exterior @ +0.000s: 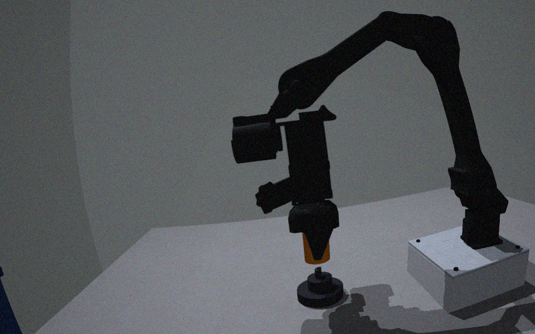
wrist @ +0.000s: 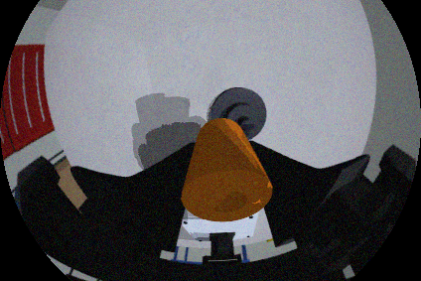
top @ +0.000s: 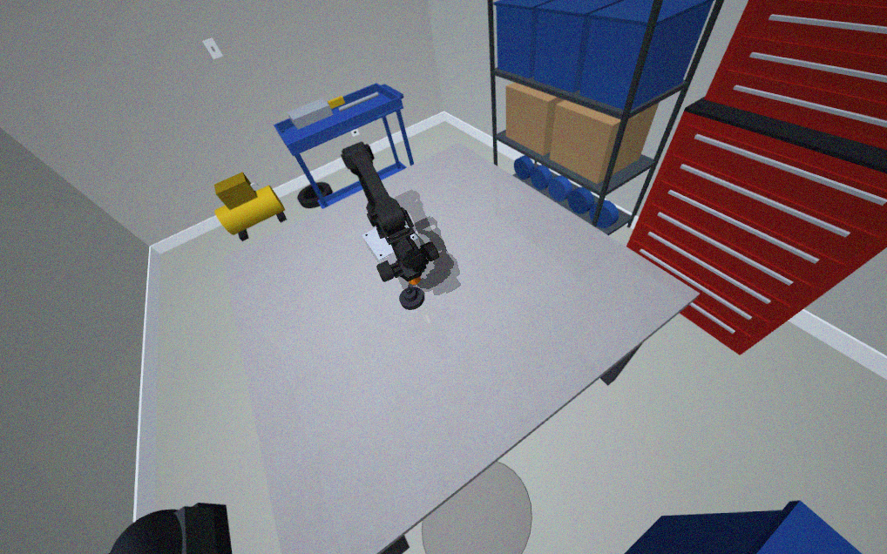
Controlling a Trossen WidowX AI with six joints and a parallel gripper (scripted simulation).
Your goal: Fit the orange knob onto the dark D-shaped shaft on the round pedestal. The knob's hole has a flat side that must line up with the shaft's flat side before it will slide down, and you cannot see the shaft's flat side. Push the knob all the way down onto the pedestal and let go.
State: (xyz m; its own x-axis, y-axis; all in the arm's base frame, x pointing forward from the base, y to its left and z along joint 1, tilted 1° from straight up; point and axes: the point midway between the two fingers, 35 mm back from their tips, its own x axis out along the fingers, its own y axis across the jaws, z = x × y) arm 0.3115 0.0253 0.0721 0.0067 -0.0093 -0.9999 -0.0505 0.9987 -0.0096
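The dark round pedestal is 3 cm to the right of my gripper tip and 7 cm below it. From my gripper tip the other things lie so: orange knob (2 cm above).
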